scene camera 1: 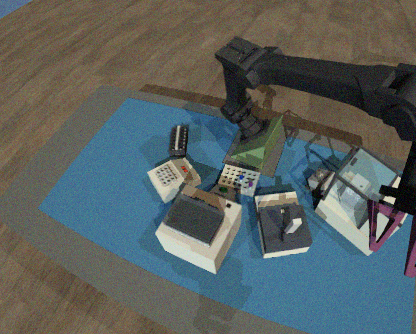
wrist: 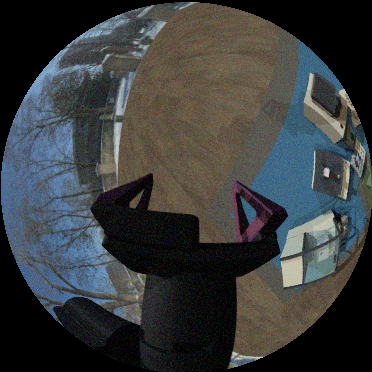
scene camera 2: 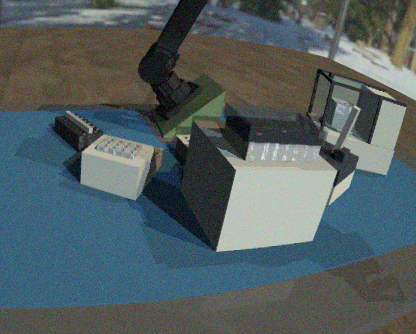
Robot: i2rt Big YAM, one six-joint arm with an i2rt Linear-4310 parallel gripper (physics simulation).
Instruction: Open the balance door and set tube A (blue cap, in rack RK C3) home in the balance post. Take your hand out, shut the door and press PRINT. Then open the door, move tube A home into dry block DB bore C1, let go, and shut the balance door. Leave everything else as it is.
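Frame: origin at the arm's base, x up, y left, z back, level; centimetres.
Where they show: gripper, fingertip midpoint: [scene camera 1: 388, 262] [wrist: 193, 180]; arm's base, link origin: [scene camera 1: 256, 133] [scene camera 2: 179, 102].
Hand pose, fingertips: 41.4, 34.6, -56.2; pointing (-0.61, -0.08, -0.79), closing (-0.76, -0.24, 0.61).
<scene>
Things, the pixels of their top centre, and the offset from my fingertips, as dx, dy, dz. "pt": a spot on its surface instead.
- balance, top centre: [scene camera 2: 349, 78] [scene camera 1: 369, 170] [wrist: 321, 266] -24.6, +4.8, +38.2
- white rack, top centre: [scene camera 1: 239, 177] -43.8, -34.5, +35.9
- blue cap, top centre: [scene camera 1: 241, 176] -41.4, -33.5, +35.0
- large white box with a dark lid, top centre: [scene camera 2: 259, 102] [scene camera 1: 204, 197] -27.8, -37.5, +16.1
- dark-topped device with an upright paddle, surface spot: [scene camera 1: 272, 237] pt -38.9, -17.3, +16.1
- black strip rack, top centre: [scene camera 2: 78, 119] [scene camera 1: 177, 136] -42.0, -62.9, +45.1
My gripper [scene camera 1: 391, 262] [wrist: 193, 180] is open and empty, with purple fingers spread wide. It hangs high near the right edge of the scene camera 1 view, in front of the balance. The balance [scene camera 1: 344, 226] [scene camera 2: 372, 156] [wrist: 294, 250] has a white body and a glass chamber with dark frame bars; whether its door is open or shut I cannot tell. The white rack [scene camera 1: 234, 184] [wrist: 358, 159] stands before the green arm base. A blue cap [scene camera 1: 241, 177] and a purple cap show in it. The white block with a grid of wells [scene camera 1: 166, 175] [scene camera 2: 117, 146], apparently the dry block, has red marks. The PRINT button cannot be made out.
A large white box with a dark lid [scene camera 1: 195, 217] [scene camera 2: 275, 205] [wrist: 325, 102] stands before the rack. A dark-topped device with an upright paddle [scene camera 1: 272, 237] [wrist: 330, 182] stands between box and balance. A black strip rack [scene camera 1: 179, 140] [scene camera 2: 75, 131] lies behind the dry block.
</scene>
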